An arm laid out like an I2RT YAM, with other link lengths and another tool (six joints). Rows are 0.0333 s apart.
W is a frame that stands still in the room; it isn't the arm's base.
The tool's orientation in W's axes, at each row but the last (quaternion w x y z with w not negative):
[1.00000 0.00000 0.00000 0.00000]
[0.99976 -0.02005 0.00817 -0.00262]
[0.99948 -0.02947 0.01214 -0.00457]
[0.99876 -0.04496 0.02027 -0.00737]
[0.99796 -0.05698 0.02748 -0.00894]
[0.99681 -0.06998 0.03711 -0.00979]
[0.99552 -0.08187 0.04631 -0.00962]
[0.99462 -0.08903 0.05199 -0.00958]
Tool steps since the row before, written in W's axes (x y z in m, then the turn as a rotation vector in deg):
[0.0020 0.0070 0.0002 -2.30 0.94 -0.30]
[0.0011 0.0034 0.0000 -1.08 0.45 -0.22]
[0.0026 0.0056 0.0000 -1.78 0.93 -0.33]
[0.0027 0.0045 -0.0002 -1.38 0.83 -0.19]
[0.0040 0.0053 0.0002 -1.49 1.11 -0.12]
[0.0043 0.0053 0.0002 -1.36 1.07 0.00]
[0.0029 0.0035 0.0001 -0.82 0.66 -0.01]
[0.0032 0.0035 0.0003 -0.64 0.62 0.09]
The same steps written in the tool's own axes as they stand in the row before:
[0.0020 0.0070 0.0002 -2.30 0.94 -0.30]
[0.0011 0.0034 0.0002 -1.08 0.45 -0.22]
[0.0025 0.0056 0.0004 -1.78 0.93 -0.32]
[0.0026 0.0045 0.0003 -1.38 0.83 -0.17]
[0.0039 0.0053 0.0010 -1.50 1.09 -0.08]
[0.0041 0.0053 0.0013 -1.38 1.04 0.05]
[0.0028 0.0035 0.0009 -0.83 0.64 0.02]
[0.0031 0.0034 0.0012 -0.66 0.59 0.13]

